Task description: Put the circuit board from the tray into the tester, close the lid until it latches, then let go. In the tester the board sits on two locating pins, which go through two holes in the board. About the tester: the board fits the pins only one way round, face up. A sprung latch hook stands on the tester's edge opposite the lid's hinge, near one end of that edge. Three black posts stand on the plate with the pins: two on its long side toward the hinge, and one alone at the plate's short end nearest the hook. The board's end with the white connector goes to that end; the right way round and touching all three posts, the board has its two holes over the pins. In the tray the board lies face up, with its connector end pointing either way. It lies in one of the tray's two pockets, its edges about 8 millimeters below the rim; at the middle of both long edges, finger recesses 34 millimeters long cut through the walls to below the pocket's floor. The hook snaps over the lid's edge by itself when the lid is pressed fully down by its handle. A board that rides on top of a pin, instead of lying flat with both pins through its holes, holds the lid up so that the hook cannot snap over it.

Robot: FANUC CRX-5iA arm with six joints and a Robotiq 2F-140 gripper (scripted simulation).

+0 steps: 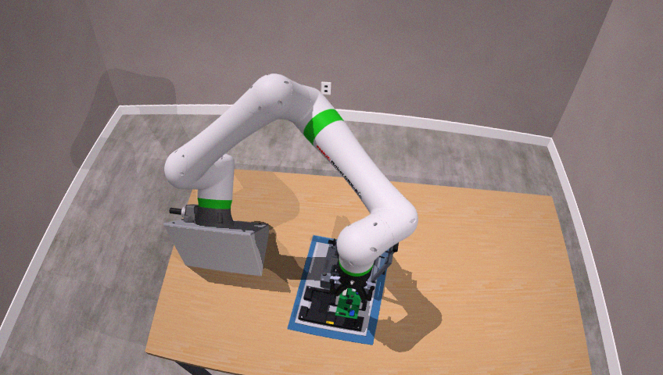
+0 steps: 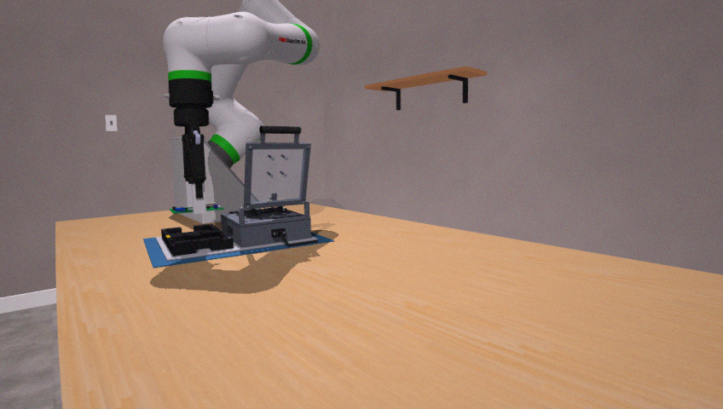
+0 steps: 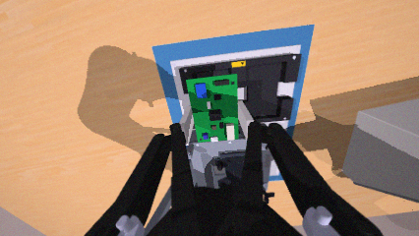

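The tester lid is 9 cm ahead of my hand, 17 cm to the left of it and 7 cm above it. From my hand the other things lie so: green circuit board (2 cm below).
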